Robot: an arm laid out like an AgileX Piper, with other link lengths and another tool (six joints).
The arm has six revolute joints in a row. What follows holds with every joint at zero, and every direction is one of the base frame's. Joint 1 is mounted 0.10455 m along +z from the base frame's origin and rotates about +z. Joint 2 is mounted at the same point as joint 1 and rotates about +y. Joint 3 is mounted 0.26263 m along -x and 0.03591 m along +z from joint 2 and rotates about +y. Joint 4 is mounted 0.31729 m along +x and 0.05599 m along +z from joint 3 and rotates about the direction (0.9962, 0, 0.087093). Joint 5 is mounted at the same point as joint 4 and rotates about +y. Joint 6 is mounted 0.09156 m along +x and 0.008 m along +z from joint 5 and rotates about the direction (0.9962, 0, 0.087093). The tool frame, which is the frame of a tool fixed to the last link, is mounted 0.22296 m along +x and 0.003 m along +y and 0.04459 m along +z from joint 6; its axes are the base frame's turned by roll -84.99, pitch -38.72 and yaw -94.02 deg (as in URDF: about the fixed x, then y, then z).
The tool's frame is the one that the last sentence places.
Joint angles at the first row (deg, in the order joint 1, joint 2, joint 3, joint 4, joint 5, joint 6):
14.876, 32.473, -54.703, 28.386, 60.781, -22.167
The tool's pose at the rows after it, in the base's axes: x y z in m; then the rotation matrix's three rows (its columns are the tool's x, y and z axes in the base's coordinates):
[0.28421 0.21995 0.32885], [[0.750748 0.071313 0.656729], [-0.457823 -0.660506 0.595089], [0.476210 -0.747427 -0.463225]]
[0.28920 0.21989 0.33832], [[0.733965 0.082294 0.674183], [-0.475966 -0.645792 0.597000], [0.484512 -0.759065 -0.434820]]
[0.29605 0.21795 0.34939], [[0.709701 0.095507 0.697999], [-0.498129 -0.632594 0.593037], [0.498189 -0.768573 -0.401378]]
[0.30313 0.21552 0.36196], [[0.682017 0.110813 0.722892], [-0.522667 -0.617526 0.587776], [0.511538 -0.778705 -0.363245]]
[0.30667 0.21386 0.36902], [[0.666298 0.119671 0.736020], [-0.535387 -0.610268 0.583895], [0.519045 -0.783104 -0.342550]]
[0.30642 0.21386 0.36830], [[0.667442 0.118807 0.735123], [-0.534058 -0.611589 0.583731], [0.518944 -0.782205 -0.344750]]
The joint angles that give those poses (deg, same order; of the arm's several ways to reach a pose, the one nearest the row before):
14.874, 32.473, -54.702, 29.172, 60.087, -22.169
14.878, 32.473, -54.704, 29.579, 58.201, -22.165
14.876, 32.473, -54.704, 29.654, 55.838, -22.167
14.881, 32.473, -54.703, 29.767, 53.209, -22.162
14.876, 32.473, -54.759, 29.772, 51.837, -22.167
14.874, 32.473, -54.760, 29.723, 51.971, -22.169

